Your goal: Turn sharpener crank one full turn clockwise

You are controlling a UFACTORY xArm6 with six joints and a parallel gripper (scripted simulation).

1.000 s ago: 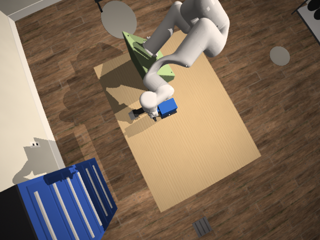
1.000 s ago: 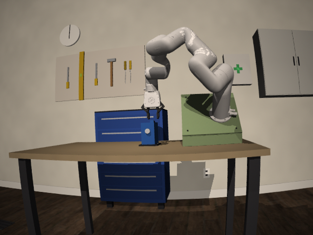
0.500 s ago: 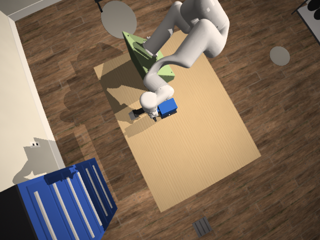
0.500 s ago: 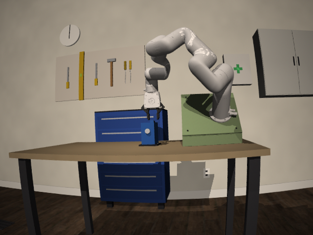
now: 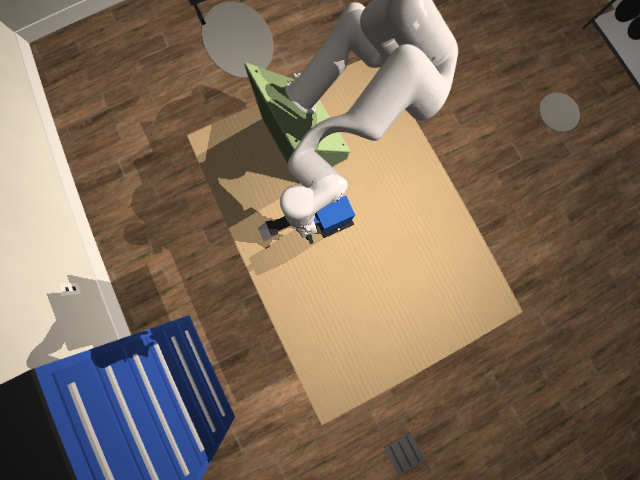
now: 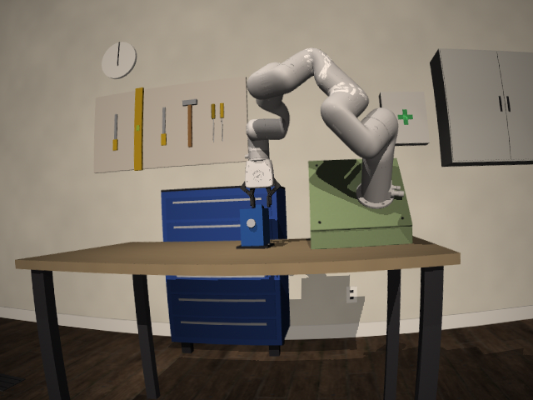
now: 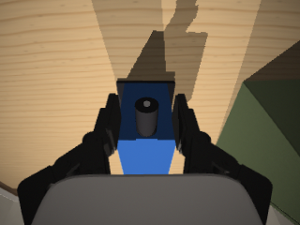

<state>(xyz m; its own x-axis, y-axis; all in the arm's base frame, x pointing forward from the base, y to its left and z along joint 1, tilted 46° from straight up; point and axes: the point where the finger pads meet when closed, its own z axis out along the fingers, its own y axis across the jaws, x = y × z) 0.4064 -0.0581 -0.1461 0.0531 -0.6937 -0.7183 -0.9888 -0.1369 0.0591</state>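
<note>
My hand is 2 cm to the right of the dark crank knob and 2 cm above it. The rest, counted from my hand: crank (3 cm below, 2 cm to the left).
</note>
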